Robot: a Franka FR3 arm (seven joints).
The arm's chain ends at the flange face. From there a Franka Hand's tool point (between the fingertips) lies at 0.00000 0.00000 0.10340 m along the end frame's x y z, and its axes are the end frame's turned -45 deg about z.
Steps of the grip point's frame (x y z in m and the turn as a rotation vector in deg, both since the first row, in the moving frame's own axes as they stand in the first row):
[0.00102, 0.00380, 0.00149, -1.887, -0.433, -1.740]
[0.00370, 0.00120, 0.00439, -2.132, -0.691, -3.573]
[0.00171, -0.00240, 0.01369, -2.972, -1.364, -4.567]
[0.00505, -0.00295, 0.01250, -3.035, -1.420, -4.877]
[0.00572, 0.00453, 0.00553, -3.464, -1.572, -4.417]
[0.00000, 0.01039, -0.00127, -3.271, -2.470, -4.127]
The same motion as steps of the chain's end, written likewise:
[0.00151, -0.00097, 0.00155, -1.640, 1.028, -1.740]
[0.00152, -0.00531, 0.00447, -1.996, 1.019, -3.573]
[-0.00276, -0.00835, 0.01386, -3.066, 1.137, -4.567]
[-0.00081, -0.01124, 0.01268, -3.150, 1.142, -4.877]
[0.00459, -0.00716, 0.00576, -3.561, 1.338, -4.417]
[0.00606, 0.00007, -0.00101, -4.060, 0.566, -4.127]

